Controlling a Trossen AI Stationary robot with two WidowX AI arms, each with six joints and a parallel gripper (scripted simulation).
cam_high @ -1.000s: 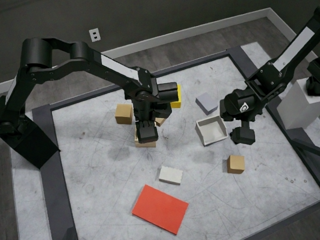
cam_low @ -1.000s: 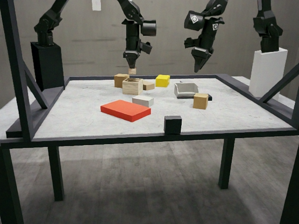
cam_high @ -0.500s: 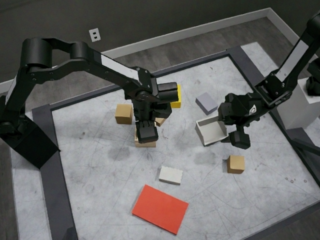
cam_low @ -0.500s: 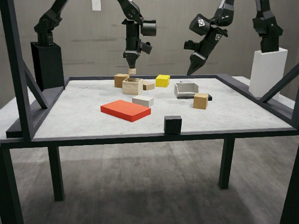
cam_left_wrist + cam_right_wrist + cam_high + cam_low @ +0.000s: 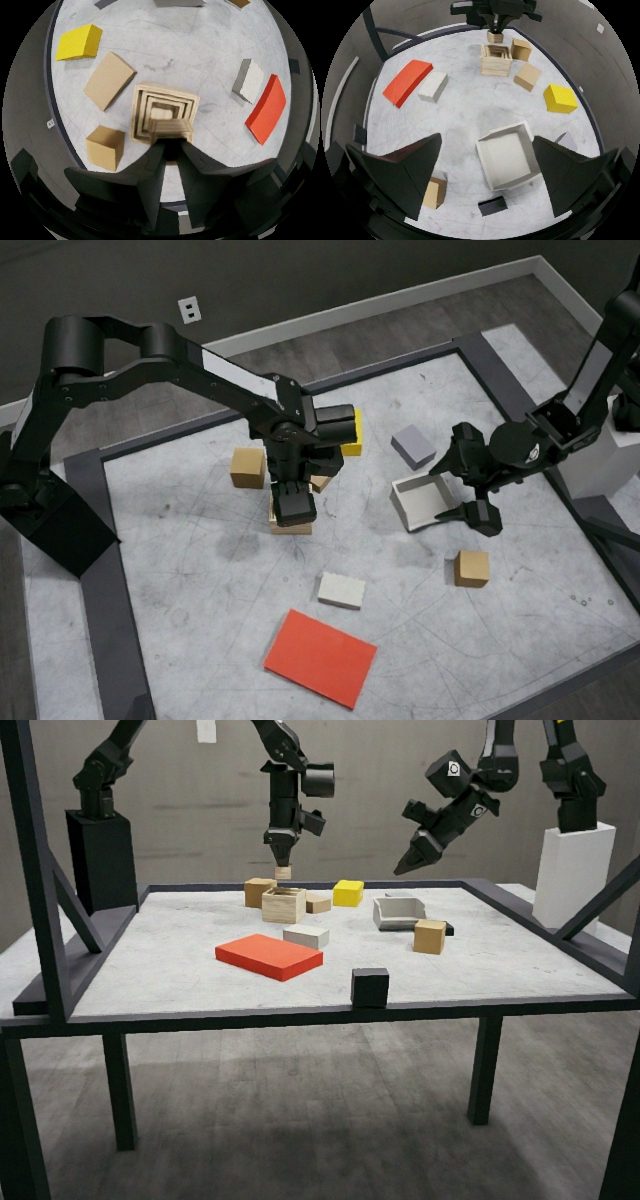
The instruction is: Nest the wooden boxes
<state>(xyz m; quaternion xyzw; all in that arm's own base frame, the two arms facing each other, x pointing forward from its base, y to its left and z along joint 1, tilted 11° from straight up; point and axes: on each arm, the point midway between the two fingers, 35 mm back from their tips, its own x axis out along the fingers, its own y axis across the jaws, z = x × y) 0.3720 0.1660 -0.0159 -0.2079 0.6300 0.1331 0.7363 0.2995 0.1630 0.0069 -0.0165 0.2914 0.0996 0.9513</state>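
Right now my right hand is 5 cm short of the white tray, 1 cm to the right of it and 13 cm above it. Also, from my right hand: black block (1 cm ahead, 8 cm to the right, 14 cm below); then grey block (17 cm ahead, 14 cm below); then white block (10 cm behind, 19 cm to the left, 14 cm below).
Now: the tan block 130 mm below my left hand, 100 mm ahead of it and 50 mm to the right of it. Round my left hand: red slab: 260 mm behind, 130 mm below, 10 mm to the right; then white block: 160 mm behind, 130 mm below, 70 mm to the right; then white tray: 250 mm to the right, 110 mm below, 10 mm behind.
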